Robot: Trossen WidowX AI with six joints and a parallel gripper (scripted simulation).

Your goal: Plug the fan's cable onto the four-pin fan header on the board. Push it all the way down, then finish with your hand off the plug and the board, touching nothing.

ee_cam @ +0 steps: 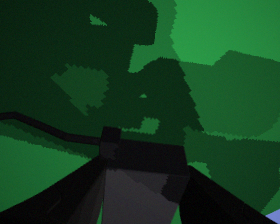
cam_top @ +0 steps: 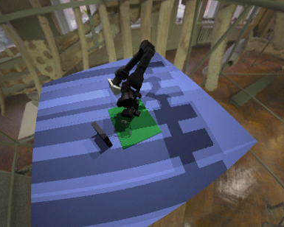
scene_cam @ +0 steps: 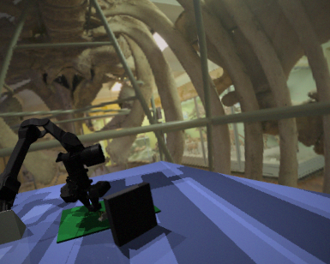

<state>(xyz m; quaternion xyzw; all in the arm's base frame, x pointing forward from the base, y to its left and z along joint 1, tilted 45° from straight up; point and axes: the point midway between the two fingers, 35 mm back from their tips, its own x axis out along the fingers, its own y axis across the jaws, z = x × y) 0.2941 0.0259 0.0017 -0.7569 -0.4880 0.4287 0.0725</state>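
My gripper tip is 30 mm short of the green board, 40 mm to the left of it and 20 mm above it. Also, from my gripper tip: white four-pin header (20 mm ahead, 90 mm to the right, 10 mm below); then fan plug (10 mm ahead, 10 mm to the left); then black cable (10 mm ahead, 20 mm to the right).
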